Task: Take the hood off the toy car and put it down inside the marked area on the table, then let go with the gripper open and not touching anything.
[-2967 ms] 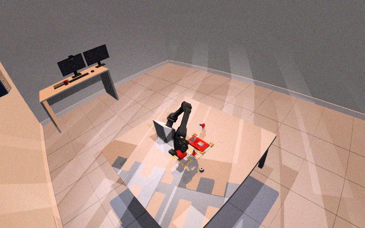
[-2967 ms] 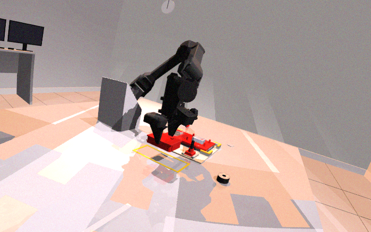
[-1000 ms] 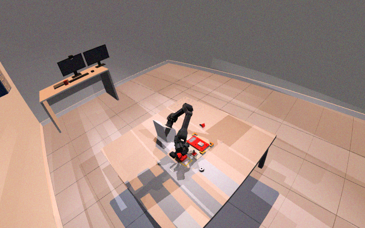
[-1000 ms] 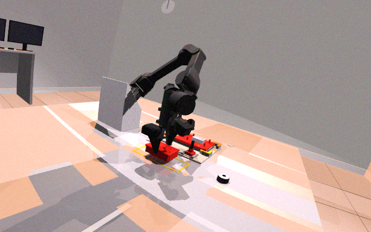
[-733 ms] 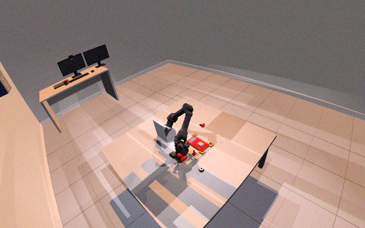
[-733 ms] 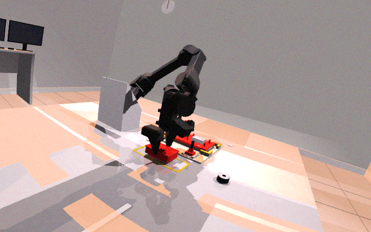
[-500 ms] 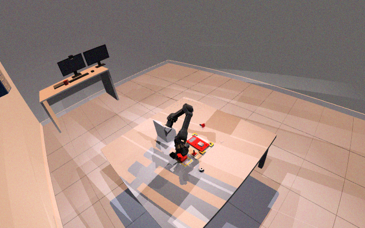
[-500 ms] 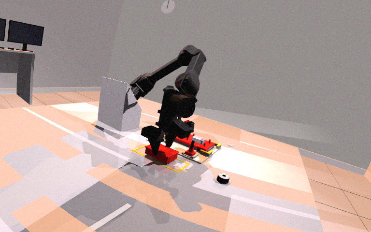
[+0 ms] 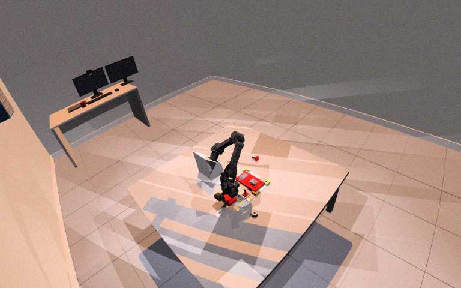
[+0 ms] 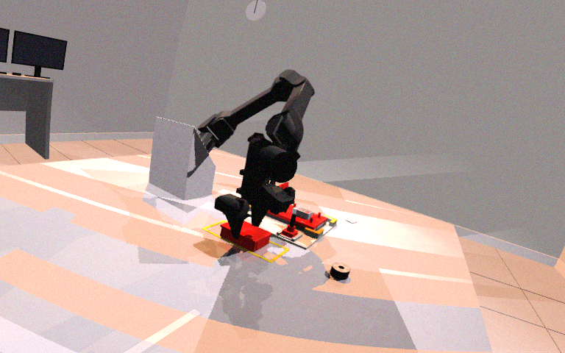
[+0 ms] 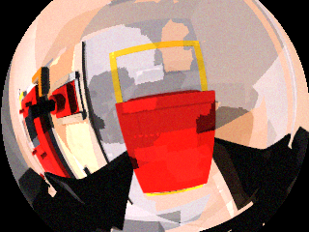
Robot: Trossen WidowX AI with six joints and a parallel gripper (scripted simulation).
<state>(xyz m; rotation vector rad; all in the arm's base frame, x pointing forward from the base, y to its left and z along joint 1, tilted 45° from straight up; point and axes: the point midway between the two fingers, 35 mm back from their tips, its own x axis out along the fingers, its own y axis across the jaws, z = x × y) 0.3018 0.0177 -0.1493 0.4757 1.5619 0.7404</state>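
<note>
Now: the hood right at my gripper tip. The rest, counted from my gripper tip: white wheel 22 cm ahead, 5 cm to the left.
</note>
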